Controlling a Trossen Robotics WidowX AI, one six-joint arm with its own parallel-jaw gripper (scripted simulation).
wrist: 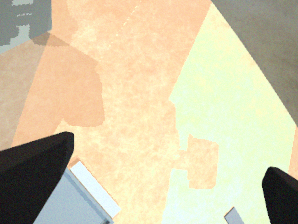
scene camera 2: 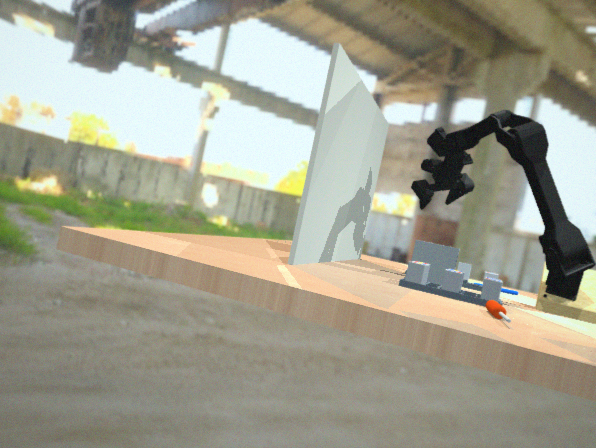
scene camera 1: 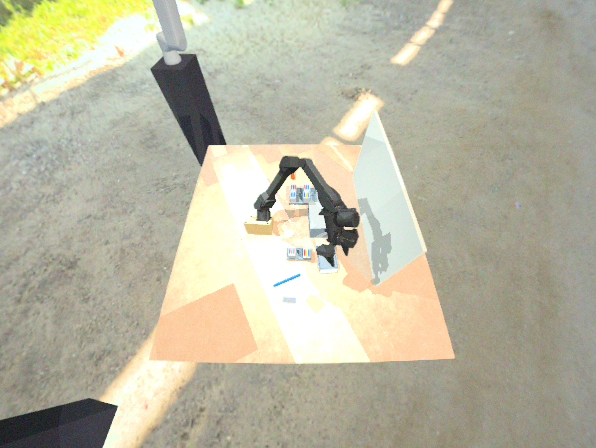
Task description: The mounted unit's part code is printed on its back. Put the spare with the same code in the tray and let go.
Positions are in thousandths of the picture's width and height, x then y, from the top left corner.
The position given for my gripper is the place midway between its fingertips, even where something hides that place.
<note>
My gripper (scene camera 2: 727,461) is open, holding nothing. Also in view: a grey mounted unit (scene camera 2: 739,575).
My gripper also shows in the wrist view (wrist: 572,712) and in scene camera 1 (scene camera 1: 571,584).
</note>
